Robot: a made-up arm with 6 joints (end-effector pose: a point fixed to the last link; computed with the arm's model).
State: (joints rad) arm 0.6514 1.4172 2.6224 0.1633 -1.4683 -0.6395
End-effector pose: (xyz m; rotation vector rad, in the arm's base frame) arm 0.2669 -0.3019 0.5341 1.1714 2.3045 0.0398
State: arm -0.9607 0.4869 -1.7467 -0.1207 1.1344 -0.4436
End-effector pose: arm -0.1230 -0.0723 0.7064 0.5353 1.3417 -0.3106
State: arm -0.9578 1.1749 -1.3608 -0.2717 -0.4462 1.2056
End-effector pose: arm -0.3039 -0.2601 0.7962 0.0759 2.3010 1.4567
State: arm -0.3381 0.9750 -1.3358 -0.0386 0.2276 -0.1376
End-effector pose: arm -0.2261 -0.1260 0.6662 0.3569 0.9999 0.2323
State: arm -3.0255 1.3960 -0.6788 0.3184 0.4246 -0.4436
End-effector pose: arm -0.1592 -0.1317 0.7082 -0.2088 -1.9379 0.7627
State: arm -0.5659 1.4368 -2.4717 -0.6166 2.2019 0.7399
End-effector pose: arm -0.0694 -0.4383 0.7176 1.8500 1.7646 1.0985
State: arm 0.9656 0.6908 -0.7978 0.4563 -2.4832 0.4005
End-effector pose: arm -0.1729 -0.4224 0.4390 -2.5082 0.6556 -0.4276
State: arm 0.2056 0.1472 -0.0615 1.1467 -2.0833 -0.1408
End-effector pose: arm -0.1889 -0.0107 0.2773 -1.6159 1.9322 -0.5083
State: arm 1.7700 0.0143 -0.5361 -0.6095 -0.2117 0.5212
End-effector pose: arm 0.0417 -0.0986 0.6285 -0.6068 0.4022 -0.6687
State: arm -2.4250 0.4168 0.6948 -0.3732 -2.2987 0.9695
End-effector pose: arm -0.0248 -0.3339 0.7507 -0.9271 -0.8364 -1.6276
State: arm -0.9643 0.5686 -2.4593 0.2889 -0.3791 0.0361
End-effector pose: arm -0.5481 -0.1785 0.6302 -0.2273 0.4818 0.9361
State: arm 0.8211 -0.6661 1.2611 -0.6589 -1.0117 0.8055
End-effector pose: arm 0.0668 -0.0573 0.6117 0.6465 1.2890 -0.6956
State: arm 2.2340 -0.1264 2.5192 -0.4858 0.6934 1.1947
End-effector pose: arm -0.0016 -0.4988 0.6762 -2.1421 -0.1514 -2.1278
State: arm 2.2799 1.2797 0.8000 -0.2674 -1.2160 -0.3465
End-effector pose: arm -0.1154 -0.2593 0.7597 -0.8409 -0.1975 0.5939
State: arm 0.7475 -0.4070 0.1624 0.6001 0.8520 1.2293
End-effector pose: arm 0.2184 -0.1188 0.6961 1.3794 -0.2376 -0.9531
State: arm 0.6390 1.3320 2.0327 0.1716 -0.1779 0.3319
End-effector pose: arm 0.2724 -0.3293 0.3880 -1.2029 -2.3635 0.8828
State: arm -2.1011 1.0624 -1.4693 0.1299 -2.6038 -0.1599
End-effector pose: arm -0.4647 -0.3596 0.8774 0.0918 0.2204 1.8752
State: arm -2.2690 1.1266 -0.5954 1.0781 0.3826 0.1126
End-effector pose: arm -0.1402 0.0032 0.6307 0.1984 -2.3684 1.3097
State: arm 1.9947 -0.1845 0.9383 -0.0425 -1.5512 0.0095
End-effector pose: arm 0.1307 -0.0321 0.6940 -0.2878 0.0931 -0.7805
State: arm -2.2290 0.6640 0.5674 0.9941 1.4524 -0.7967
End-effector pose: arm -0.3617 -0.1891 0.6418 -2.7658 0.9695 -0.8523
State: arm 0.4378 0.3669 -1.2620 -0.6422 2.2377 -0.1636
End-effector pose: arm 0.1984 -0.2165 0.7324 0.9375 0.7151 -0.9773
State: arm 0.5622 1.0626 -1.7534 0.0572 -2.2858 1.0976
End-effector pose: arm -0.0451 -0.5904 0.4014 -2.3089 -0.1696 -0.7254
